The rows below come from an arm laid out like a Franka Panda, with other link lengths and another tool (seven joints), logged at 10 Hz.
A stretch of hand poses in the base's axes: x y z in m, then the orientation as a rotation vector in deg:
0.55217, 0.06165, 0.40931, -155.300, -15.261, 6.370
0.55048, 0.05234, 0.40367, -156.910, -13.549, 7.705
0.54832, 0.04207, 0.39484, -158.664, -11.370, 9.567
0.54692, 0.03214, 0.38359, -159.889, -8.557, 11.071
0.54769, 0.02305, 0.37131, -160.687, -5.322, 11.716
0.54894, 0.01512, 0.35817, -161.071, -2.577, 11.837
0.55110, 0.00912, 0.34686, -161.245, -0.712, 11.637
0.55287, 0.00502, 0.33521, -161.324, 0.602, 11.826
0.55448, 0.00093, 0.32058, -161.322, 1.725, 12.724
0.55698, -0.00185, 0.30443, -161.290, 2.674, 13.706
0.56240, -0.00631, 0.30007, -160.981, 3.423, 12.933
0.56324, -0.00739, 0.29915, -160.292, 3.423, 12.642
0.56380, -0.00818, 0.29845, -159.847, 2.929, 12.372
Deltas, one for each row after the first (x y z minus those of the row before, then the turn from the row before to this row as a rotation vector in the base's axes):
-0.00169, -0.00931, -0.00564, -1.652, 1.007, -1.049
-0.00216, -0.01027, -0.00883, -1.865, 1.401, -1.284
-0.00140, -0.00993, -0.01125, -1.339, 1.269, -1.750
0.00077, -0.00909, -0.01228, -0.889, 0.757, -2.138
0.00125, -0.00793, -0.01314, -0.471, 0.368, -1.864
0.00216, -0.00600, -0.01131, -0.236, 0.061, -1.300
0.00177, -0.00410, -0.01165, -0.156, 0.272, -0.878
0.00161, -0.00409, -0.01463, -0.120, 0.743, -0.669
0.00250, -0.00278, -0.01615, -0.095, 0.783, -0.541
0.00542, -0.00446, -0.00436, 0.298, -0.437, -0.632
0.00084, -0.00108, -0.00092, 0.701, -0.176, -0.093
0.00056, -0.00079, -0.00070, 0.492, -0.229, 0.271

